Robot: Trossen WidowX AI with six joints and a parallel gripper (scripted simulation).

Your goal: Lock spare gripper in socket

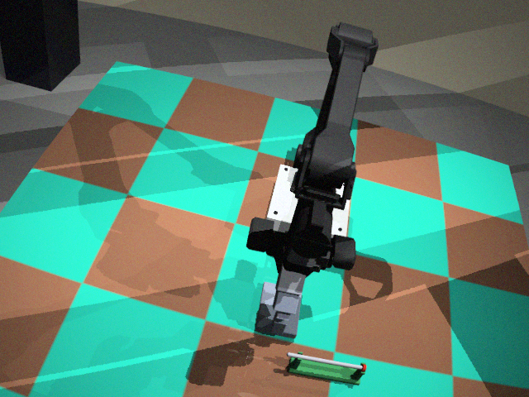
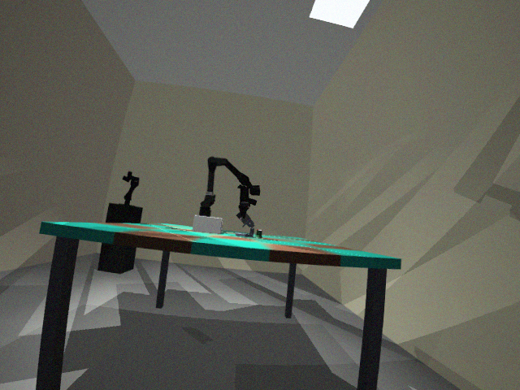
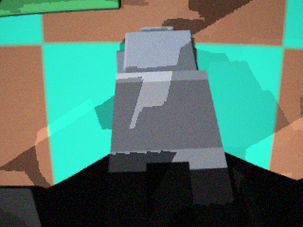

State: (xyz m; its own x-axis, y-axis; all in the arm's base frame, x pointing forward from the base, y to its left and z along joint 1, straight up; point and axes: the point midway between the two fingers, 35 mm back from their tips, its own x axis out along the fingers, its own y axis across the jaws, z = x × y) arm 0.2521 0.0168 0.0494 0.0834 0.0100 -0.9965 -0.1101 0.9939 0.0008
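Now: gripper tip 1 cm short of the spare gripper. The rest, counted from my gripper tip: green holder 12 cm to the left, 12 cm ahead, 9 cm below; then grey socket mount 6 cm below, 4 cm ahead, 1 cm to the left.
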